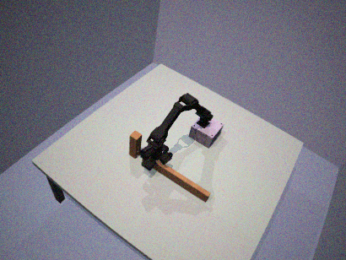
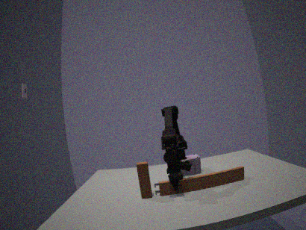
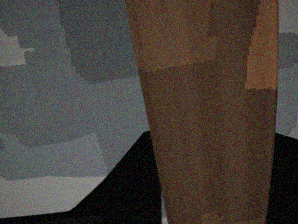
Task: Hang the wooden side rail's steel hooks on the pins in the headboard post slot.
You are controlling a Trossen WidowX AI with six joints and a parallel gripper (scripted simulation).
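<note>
Right now the headboard post is 140 mm to the right of my gripper tip, 70 mm above it and 20 mm ahead of it.
</note>
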